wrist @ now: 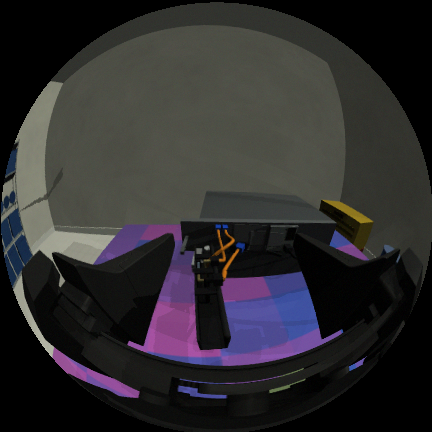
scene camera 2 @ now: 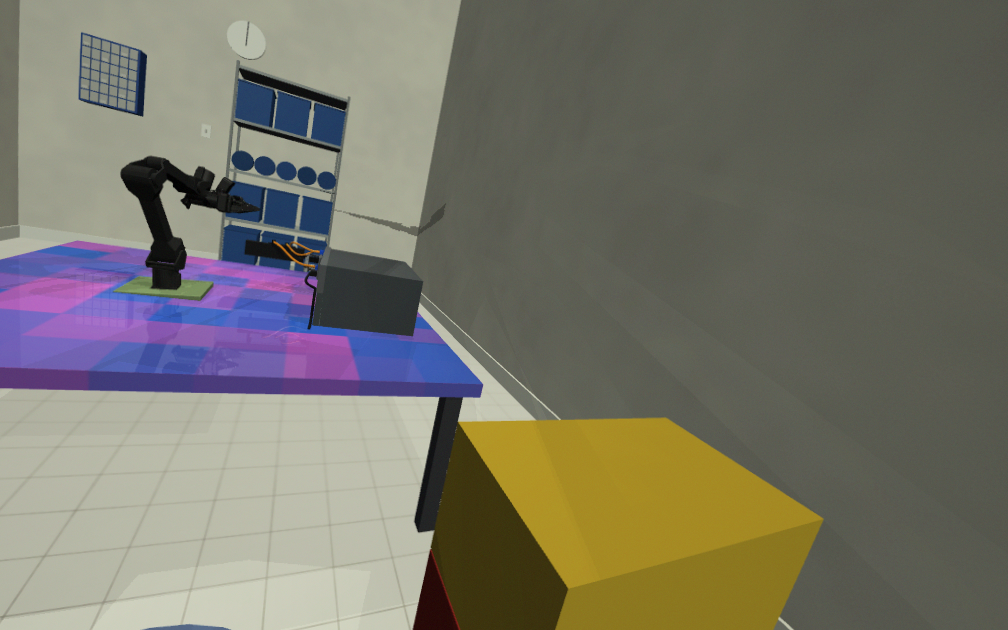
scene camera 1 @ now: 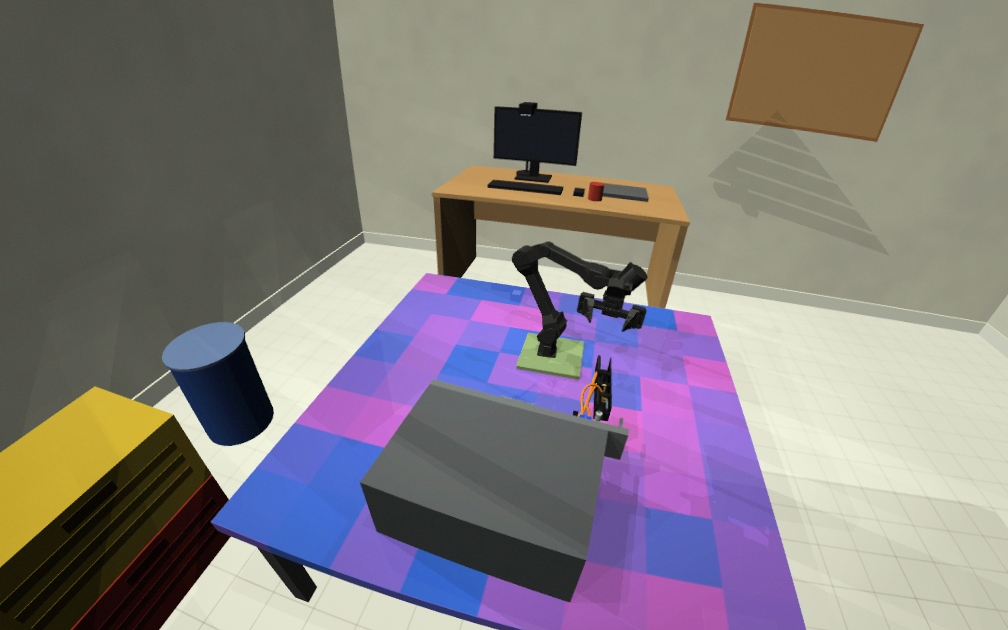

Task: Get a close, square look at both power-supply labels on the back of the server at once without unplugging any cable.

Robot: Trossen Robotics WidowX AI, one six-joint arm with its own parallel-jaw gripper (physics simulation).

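Places are measured from the arm's base along level axes (x ahead, y left, z up), in centimetres.
Pixels of known places: gripper, fingertip midpoint: point(wrist: 236, 240) point(scene camera 2: 256, 209) point(scene camera 1: 606, 326); arm's base, link origin: point(scene camera 2: 166, 286) point(scene camera 1: 547, 351).
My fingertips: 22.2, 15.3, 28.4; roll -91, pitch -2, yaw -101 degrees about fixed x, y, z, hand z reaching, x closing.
Note:
Ahead of a thing's pixels: the offset from my fingertips to its middle, as dx, dy, dz. "spot": to the spot under its first point. Level surfaces: height alone.
The grey server point(scene camera 1: 490, 460) point(scene camera 2: 367, 297) point(wrist: 262, 207) lies on the patterned table. Its back panel faces my wrist camera, dim and small, seen at a slant from slightly above. Grey blocks @[spot: +21.0, -19.7, -13.7] point(wrist: 282, 236) sit right of centre on that panel. No power-supply label can be read. Orange cables @[spot: +12.5, -2.5, -14.8] point(scene camera 1: 585, 398) point(wrist: 231, 258) run from blue plugs to a black cable arm point(scene camera 1: 602, 397) point(scene camera 2: 260, 248) point(wrist: 212, 320), which sticks out from the back's left side in the wrist view. Dark cables by the blocks are hard to make out. My gripper point(scene camera 1: 608, 322) point(scene camera 2: 257, 209) point(wrist: 235, 240) is open and empty, above and behind the server's back.
The arm stands on a green base plate point(scene camera 1: 531, 364) point(scene camera 2: 200, 291) on the table @[dz -29.4] point(scene camera 1: 297, 497) point(scene camera 2: 401, 371). A yellow box point(scene camera 1: 89, 438) point(scene camera 2: 631, 490) point(wrist: 352, 220) and a blue bin point(scene camera 1: 226, 393) stand beyond the table's edge. A wooden desk point(scene camera 1: 564, 215) is behind the arm.

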